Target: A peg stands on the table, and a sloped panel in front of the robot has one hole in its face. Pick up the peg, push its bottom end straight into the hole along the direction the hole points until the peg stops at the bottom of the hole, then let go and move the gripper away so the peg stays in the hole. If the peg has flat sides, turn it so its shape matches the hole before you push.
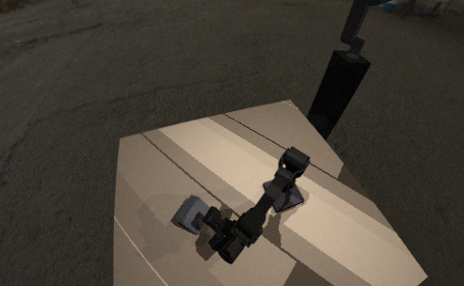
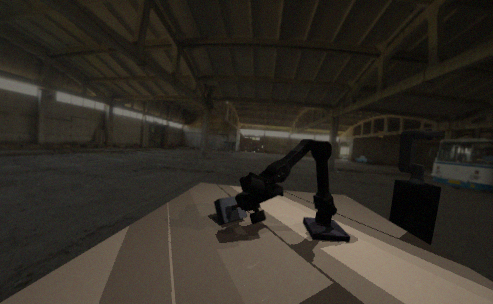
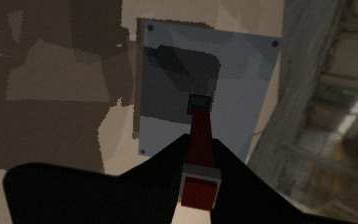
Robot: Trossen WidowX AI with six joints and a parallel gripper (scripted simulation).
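My gripper tip is now 7 cm short of the panel, 5 cm to the left of it and 5 cm above it. The rest, counted from my gripper tip: red square peg 1 cm behind, 1 cm to the left, 1 cm above.
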